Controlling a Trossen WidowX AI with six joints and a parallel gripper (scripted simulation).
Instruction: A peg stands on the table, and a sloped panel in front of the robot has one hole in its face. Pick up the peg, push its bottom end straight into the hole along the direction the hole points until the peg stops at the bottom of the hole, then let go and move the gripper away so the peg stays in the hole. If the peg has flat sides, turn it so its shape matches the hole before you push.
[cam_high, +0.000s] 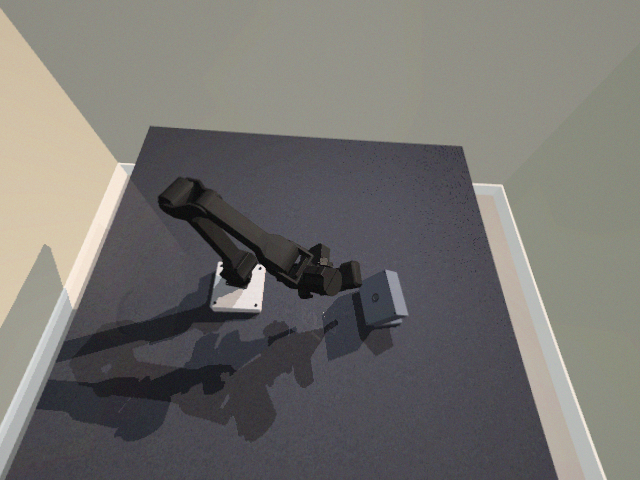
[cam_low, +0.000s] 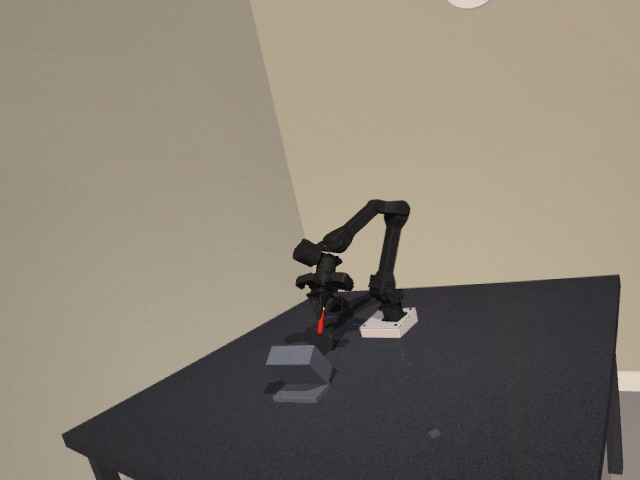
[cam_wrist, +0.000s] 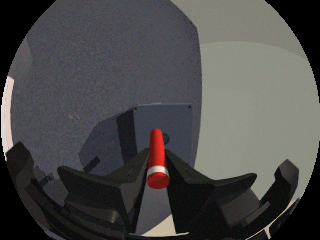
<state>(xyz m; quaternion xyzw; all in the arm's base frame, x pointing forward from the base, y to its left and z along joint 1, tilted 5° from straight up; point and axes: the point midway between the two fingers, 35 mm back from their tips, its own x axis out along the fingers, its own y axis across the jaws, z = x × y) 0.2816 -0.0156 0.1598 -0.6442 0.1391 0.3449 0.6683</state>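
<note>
The sloped panel lies 110 mm ahead of my gripper tip, 80 mm below it and 10 mm to the left of it. From my gripper tip the other things lie so: red peg (10 mm behind, 10 mm above); low grey foot (150 mm below, 130 mm ahead, 10 mm to the left).
</note>
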